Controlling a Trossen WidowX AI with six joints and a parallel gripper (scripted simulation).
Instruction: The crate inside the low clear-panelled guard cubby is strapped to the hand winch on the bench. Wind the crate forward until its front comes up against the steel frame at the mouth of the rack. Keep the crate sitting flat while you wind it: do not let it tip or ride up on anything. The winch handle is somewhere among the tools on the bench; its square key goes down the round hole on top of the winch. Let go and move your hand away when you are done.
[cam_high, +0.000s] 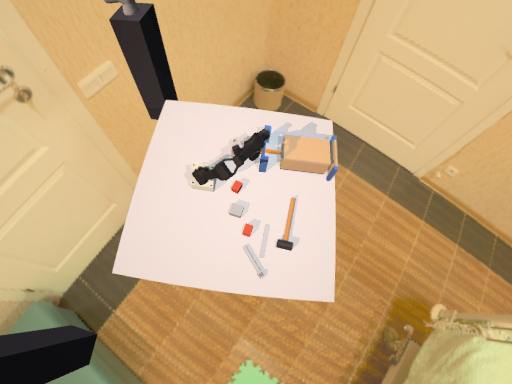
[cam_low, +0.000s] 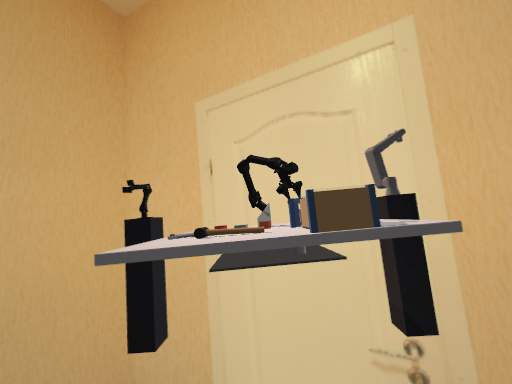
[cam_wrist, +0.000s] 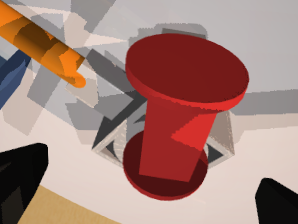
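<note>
Now: gripper tip 1 cm short of the red knob, 1 cm to the left of it and 3 cm above it. Round my gripper tip: winch handle: 2 cm behind, 2 cm to the left, 6 cm below; blue frame: 10 cm ahead, 8 cm to the left, 6 cm below; white winch: 7 cm behind, 6 cm to the left, 13 cm below.
</note>
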